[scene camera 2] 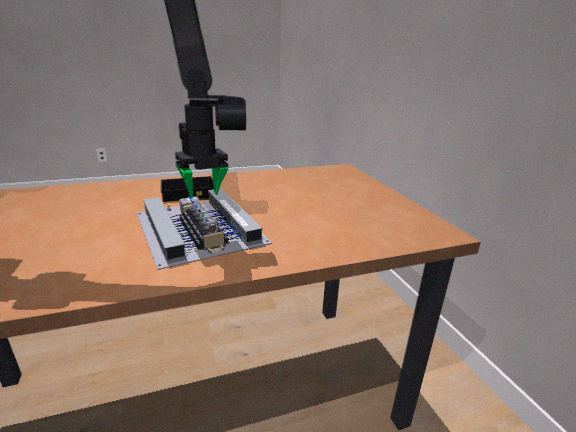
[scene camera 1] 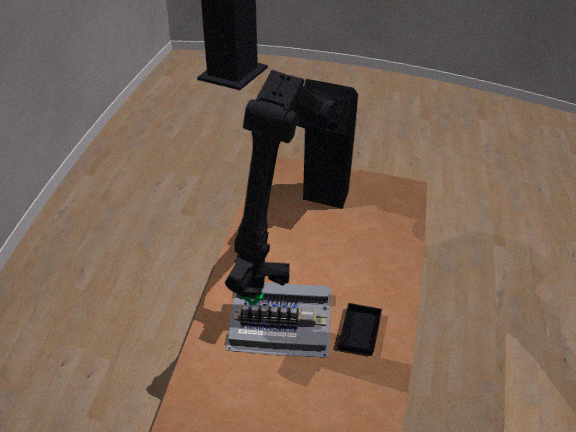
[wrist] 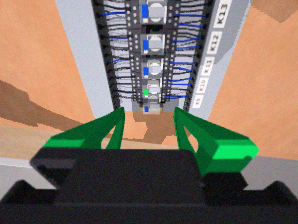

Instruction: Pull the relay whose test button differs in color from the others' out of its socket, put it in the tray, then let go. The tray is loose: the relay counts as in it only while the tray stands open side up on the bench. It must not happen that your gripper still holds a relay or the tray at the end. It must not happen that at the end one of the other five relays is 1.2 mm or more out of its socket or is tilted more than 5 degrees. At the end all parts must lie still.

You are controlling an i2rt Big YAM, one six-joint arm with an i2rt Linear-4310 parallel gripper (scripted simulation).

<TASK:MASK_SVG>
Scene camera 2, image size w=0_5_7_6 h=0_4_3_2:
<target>my gripper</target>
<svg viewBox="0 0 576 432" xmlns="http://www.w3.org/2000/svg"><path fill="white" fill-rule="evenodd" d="M186 129L188 155L182 151L175 152L175 156L179 160L176 161L176 167L185 181L189 196L193 198L193 175L188 164L195 164L197 170L212 168L214 193L218 195L220 185L228 171L228 163L225 162L228 161L228 155L221 149L215 149L216 152L214 152L214 129L206 130L205 135L200 135L200 131Z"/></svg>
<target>black tray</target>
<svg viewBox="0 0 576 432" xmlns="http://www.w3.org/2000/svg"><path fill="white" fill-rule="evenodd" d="M183 178L161 180L163 202L179 201L180 199L190 197ZM211 176L193 177L193 197L198 196L199 199L209 198L208 190L214 189Z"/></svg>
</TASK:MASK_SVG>
